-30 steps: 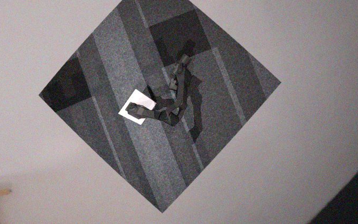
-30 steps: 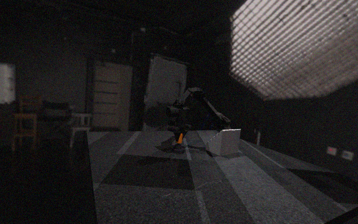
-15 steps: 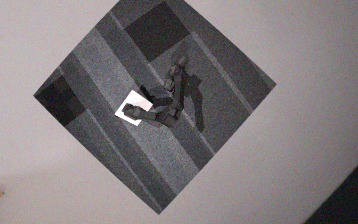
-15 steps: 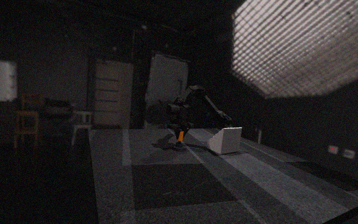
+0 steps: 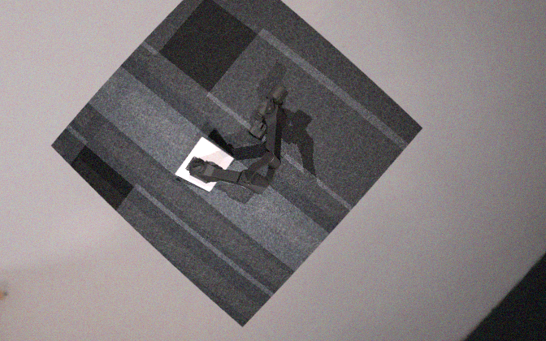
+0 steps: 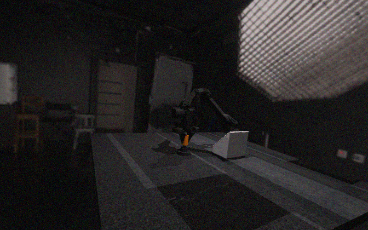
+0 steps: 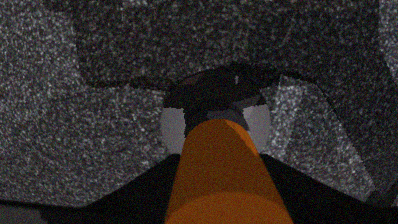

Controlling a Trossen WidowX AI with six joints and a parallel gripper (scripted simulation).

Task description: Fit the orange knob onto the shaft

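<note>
My gripper tip is now 20 mm below the orange knob. From my gripper tip the other things lie so: dark pedestal base 40 mm below.
</note>
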